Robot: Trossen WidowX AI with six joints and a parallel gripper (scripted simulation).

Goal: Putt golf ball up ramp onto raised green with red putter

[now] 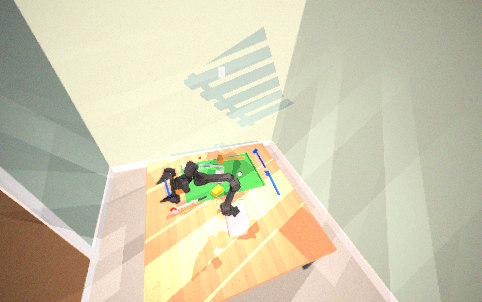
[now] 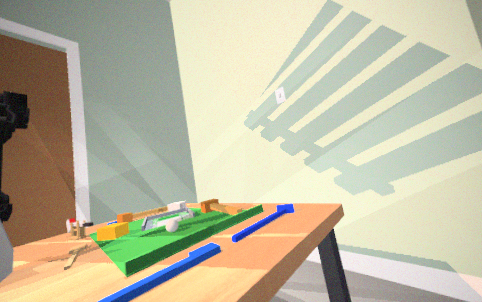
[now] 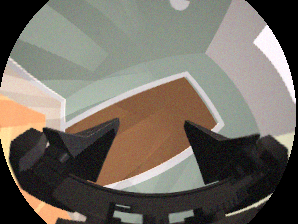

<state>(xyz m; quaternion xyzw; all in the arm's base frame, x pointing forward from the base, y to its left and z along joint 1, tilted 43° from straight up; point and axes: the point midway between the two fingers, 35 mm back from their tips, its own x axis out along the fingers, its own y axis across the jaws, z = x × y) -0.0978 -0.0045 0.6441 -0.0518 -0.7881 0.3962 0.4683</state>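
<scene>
Right now the small wooden stand is 260 mm ahead of my gripper tip, 140 mm to the right of it and 590 mm below it. Round my gripper tip: white golf ball 420 mm ahead, 690 mm to the right, 610 mm below; orange block 320 mm ahead, 420 mm to the right, 600 mm below; green mat 490 mm ahead, 530 mm to the right, 630 mm below.
</scene>
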